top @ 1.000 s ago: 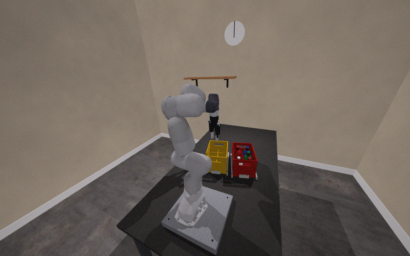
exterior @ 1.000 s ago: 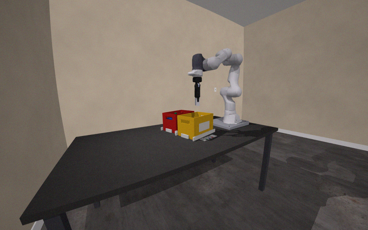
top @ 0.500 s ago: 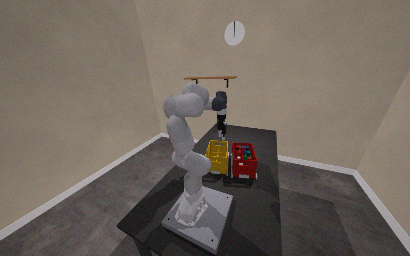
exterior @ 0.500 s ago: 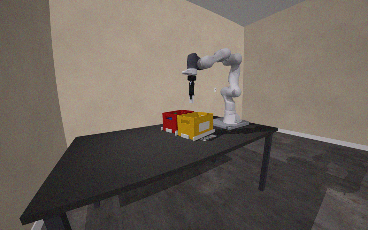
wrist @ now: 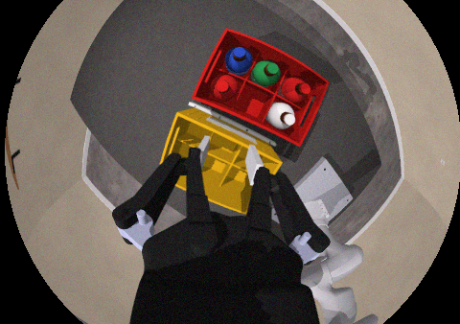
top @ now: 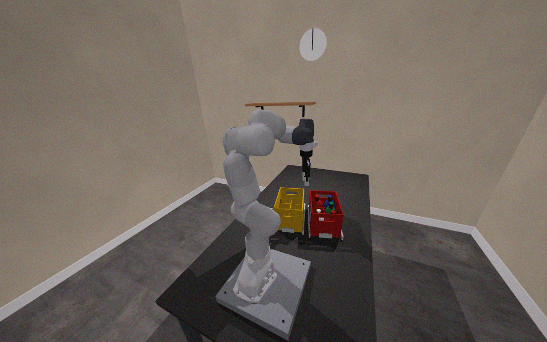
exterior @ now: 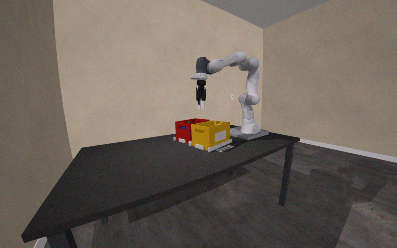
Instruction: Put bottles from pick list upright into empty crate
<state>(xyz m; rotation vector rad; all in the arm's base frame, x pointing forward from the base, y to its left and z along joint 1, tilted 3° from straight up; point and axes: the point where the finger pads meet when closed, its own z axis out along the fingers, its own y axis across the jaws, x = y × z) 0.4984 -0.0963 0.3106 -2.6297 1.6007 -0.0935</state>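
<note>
Now: hand 20 mm short of the green-labelled bottle, 170 mm to the left of it and 230 mm above it. From my hand the other things lie so: white-capped bottle: 90 mm behind, 110 mm to the right, 230 mm below; red crate: 10 mm ahead, 130 mm to the right, 240 mm below; yellow crate: 30 mm behind, 100 mm to the left, 240 mm below.
</note>
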